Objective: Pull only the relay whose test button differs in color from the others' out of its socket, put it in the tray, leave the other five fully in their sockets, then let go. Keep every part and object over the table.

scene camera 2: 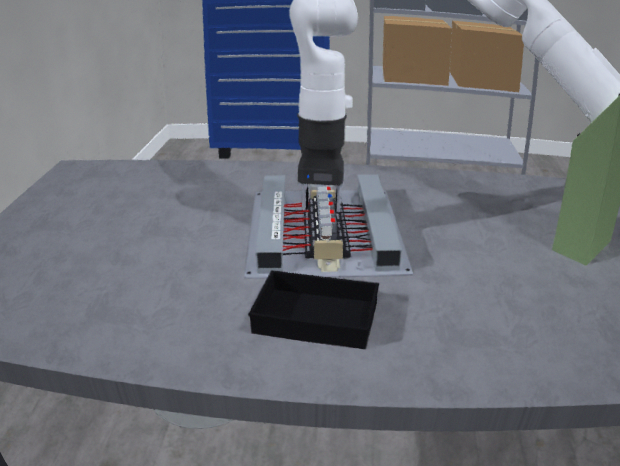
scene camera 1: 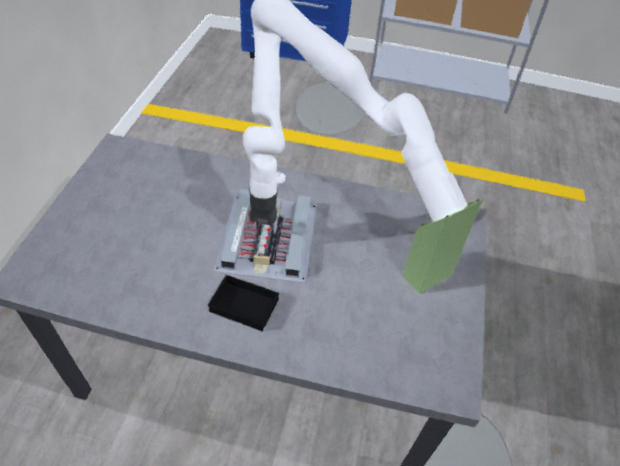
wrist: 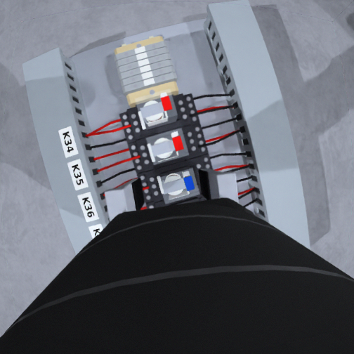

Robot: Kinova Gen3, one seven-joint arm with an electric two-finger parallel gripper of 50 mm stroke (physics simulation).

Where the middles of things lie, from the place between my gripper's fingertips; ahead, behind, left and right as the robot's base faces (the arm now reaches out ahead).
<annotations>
Right now the grey panel [scene camera 2: 294,263] is 1 cm behind my hand, 1 cm to the right of it and 4 cm below it.
</annotations>
